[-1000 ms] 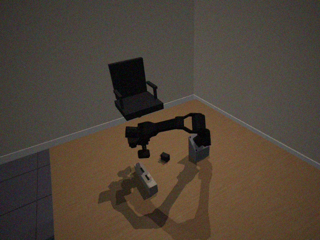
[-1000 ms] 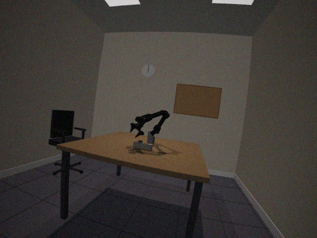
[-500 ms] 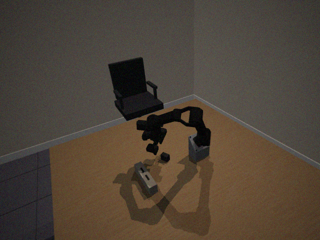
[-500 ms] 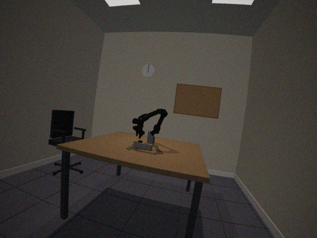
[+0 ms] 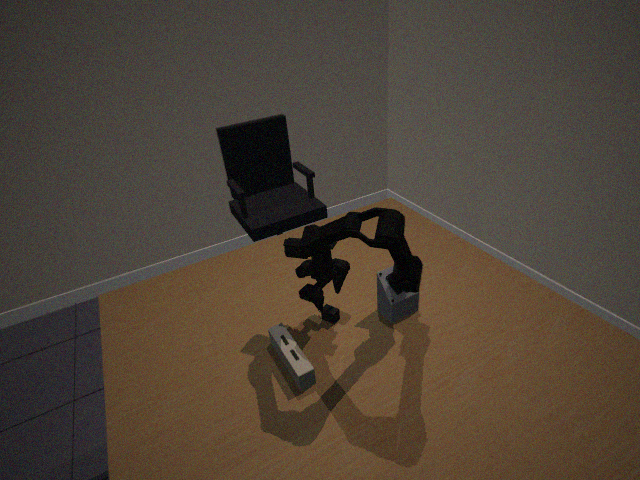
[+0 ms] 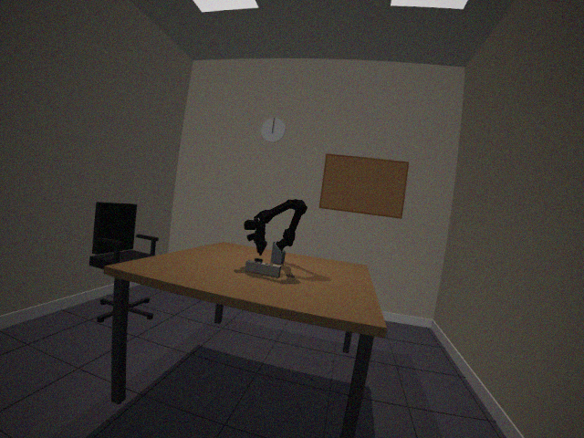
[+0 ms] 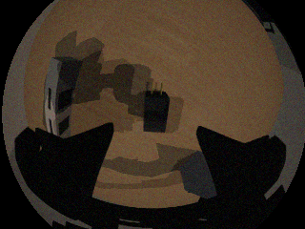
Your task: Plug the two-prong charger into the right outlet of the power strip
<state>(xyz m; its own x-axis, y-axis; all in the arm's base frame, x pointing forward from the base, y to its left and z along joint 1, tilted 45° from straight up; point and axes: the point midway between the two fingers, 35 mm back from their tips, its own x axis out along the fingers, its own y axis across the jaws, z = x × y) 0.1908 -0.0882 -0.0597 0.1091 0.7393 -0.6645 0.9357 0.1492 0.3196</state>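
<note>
Right now my gripper tip is 20 mm to the left of the two-prong charger and 50 mm above it.
</note>
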